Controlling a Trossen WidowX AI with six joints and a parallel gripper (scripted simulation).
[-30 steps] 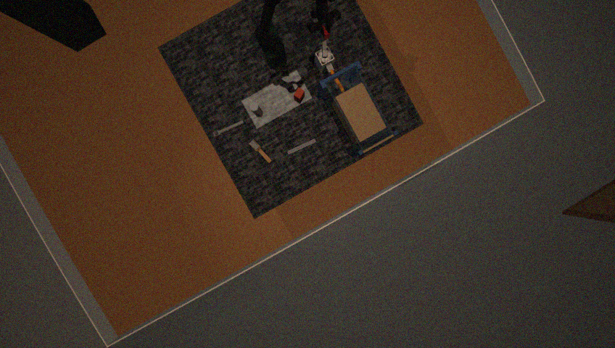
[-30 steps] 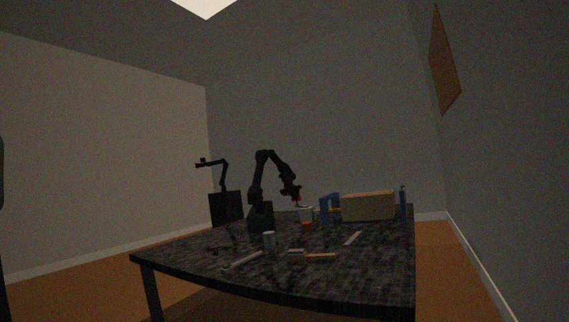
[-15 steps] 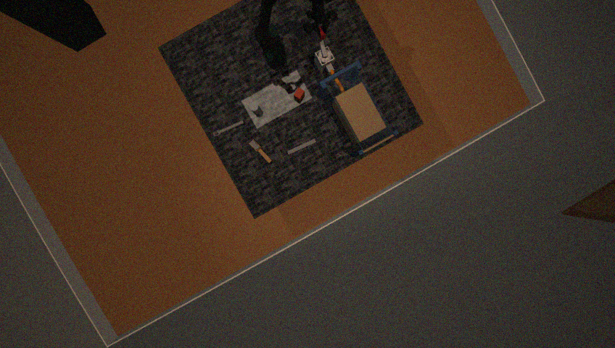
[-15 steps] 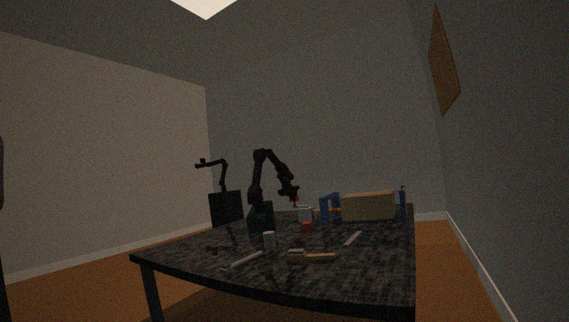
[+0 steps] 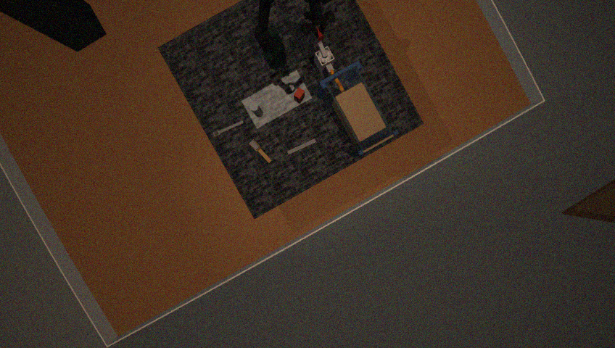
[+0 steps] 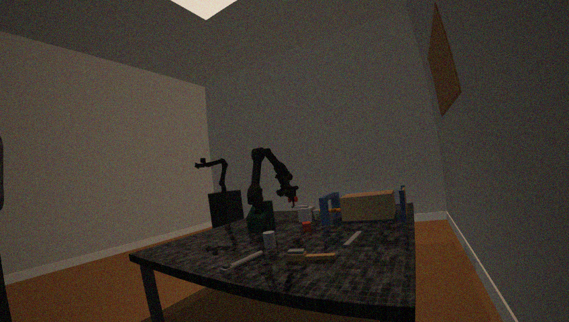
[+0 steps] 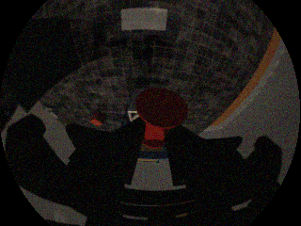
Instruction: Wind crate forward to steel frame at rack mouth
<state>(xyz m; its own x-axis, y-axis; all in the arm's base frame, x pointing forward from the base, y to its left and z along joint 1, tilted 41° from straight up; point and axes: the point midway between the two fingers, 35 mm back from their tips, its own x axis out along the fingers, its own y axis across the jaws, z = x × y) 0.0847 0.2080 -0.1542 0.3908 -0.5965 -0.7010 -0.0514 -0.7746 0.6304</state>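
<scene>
The winch handle is 3 cm below my gripper tip and 2 cm ahead of it. Round my gripper tip: red grip (1 cm behind); blue steel frame (25 cm ahead, 3 cm below, 1 cm to the right); winch (10 cm below, 7 cm ahead, 2 cm to the right).
</scene>
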